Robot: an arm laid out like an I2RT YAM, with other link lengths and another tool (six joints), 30 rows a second.
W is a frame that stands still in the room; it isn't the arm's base.
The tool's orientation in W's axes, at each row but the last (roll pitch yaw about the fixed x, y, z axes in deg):
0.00, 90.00, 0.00
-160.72, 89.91, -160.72
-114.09, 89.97, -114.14
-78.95, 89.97, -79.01
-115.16, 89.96, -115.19
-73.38, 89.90, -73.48
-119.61, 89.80, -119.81
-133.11, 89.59, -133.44
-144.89, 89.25, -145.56
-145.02, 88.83, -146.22
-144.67, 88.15, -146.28
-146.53, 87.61, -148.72
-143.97, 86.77, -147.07
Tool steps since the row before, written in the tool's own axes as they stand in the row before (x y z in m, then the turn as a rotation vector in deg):
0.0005, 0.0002, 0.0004, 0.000, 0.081, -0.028
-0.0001, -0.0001, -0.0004, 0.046, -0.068, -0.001
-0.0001, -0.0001, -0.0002, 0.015, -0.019, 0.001
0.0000, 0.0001, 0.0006, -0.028, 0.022, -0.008
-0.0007, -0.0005, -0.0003, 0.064, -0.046, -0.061
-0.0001, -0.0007, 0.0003, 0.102, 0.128, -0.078
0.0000, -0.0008, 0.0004, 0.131, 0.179, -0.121
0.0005, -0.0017, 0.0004, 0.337, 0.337, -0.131
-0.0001, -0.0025, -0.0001, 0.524, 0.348, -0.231
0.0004, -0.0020, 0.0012, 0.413, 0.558, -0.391
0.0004, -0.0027, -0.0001, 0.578, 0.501, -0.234
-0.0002, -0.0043, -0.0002, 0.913, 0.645, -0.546
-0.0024, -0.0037, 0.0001, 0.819, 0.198, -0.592
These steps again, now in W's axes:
0.0004, 0.0002, -0.0005, -0.028, 0.081, 0.000
-0.0004, -0.0001, 0.0001, -0.001, -0.068, -0.046
-0.0002, -0.0001, 0.0001, 0.001, -0.019, -0.015
0.0006, 0.0001, 0.0000, -0.008, 0.022, 0.028
-0.0003, -0.0005, 0.0007, -0.061, -0.046, -0.064
0.0003, -0.0007, 0.0001, -0.078, 0.128, -0.102
0.0004, -0.0008, 0.0000, -0.121, 0.179, -0.131
0.0004, -0.0017, -0.0005, -0.131, 0.336, -0.338
-0.0001, -0.0025, 0.0001, -0.233, 0.347, -0.524
0.0012, -0.0020, -0.0004, -0.386, 0.561, -0.413
-0.0002, -0.0027, -0.0003, -0.235, 0.497, -0.581
-0.0004, -0.0043, 0.0003, -0.553, 0.646, -0.908
0.0000, -0.0036, 0.0025, -0.619, 0.205, -0.797

